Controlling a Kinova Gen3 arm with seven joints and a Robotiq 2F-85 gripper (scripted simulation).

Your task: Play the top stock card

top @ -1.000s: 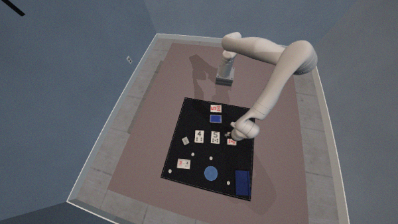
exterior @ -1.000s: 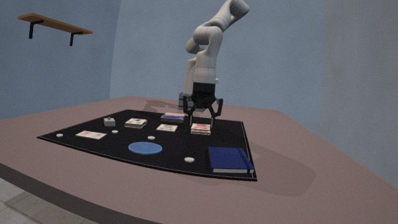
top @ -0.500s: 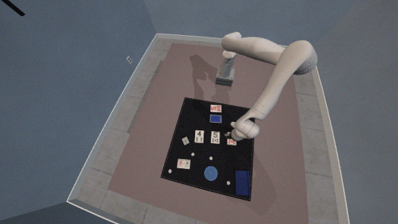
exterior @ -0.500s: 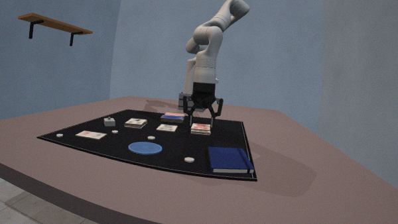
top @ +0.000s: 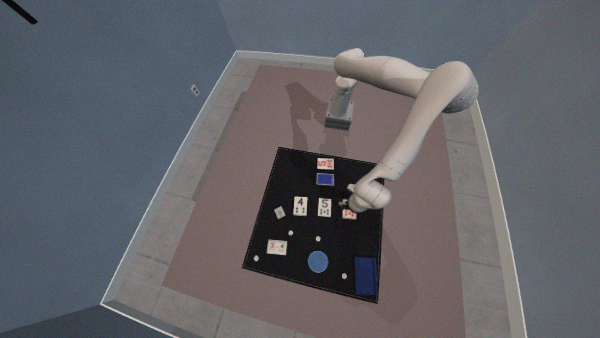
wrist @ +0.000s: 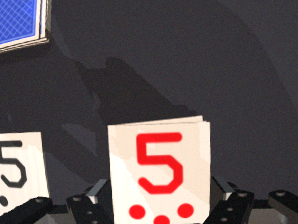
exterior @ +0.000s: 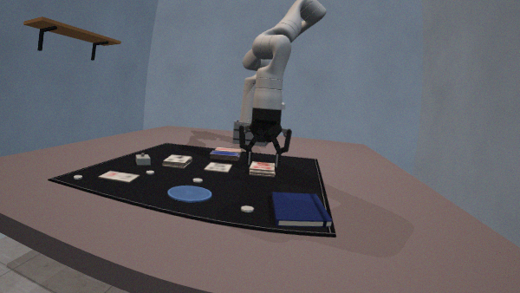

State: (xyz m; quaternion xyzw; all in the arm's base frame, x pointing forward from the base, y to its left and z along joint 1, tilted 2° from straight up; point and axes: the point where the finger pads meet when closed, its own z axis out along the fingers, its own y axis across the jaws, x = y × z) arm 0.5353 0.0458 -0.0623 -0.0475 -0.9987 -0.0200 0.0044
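The black mat lies 140 mm to the right of my hand, 40 mm below it and 20 mm ahead of it. From my hand the other things lie so: blue disc: 240 mm ahead, 150 mm to the right, 30 mm below; then grey block: 340 mm to the right, 30 mm ahead, 10 mm below; then blue book: 280 mm ahead, 60 mm to the left, 20 mm below.
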